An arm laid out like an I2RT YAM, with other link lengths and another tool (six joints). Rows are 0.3 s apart.
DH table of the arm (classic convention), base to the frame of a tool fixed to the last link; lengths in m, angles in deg. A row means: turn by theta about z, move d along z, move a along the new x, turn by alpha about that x. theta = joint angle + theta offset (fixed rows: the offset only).
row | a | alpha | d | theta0
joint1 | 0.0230 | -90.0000 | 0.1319 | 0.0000
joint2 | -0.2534 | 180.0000 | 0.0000 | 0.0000
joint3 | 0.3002 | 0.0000 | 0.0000 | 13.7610
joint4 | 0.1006 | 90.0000 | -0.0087 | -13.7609
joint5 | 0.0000 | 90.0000 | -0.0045 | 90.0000
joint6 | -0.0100 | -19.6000 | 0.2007 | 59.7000
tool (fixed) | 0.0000 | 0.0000 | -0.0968 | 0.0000
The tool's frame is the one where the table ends.
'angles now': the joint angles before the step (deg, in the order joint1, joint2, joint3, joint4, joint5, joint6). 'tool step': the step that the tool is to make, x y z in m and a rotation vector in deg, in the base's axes. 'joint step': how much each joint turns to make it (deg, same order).
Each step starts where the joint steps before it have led.
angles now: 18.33, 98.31, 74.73, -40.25, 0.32, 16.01
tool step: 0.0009, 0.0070, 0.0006, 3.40, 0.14, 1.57
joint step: -0.08, -0.14, -0.11, 0.91, -3.67, -0.01
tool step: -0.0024, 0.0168, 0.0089, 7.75, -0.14, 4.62
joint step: -0.06, -1.52, -0.65, 1.60, -8.66, -0.65
